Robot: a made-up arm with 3 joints. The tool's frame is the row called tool.
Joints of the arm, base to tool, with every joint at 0 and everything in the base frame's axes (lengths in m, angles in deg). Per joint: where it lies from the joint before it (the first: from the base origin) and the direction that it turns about. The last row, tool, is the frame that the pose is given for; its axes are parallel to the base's.
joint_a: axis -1 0 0 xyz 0 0 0.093
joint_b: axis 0 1 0 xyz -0.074 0.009 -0.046
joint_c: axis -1 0 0 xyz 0.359 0.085 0.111
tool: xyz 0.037 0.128 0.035
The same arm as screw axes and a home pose.
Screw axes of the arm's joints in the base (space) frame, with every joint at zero. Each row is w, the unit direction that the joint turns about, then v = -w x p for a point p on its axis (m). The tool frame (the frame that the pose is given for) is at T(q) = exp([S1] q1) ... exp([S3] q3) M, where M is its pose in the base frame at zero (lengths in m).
S1 = (-1, 0, 0, 0.0000, -0.0930, 0.0000)
S2 = (0, 1, 0, -0.0470, 0.0000, -0.0740)
S3 = (-1, 0, 0, 0.0000, -0.1580, 0.0940)
M =
1 0 0 0.3220
0 1 0 0.2220
0 0 1 0.1930
0 0 0 1

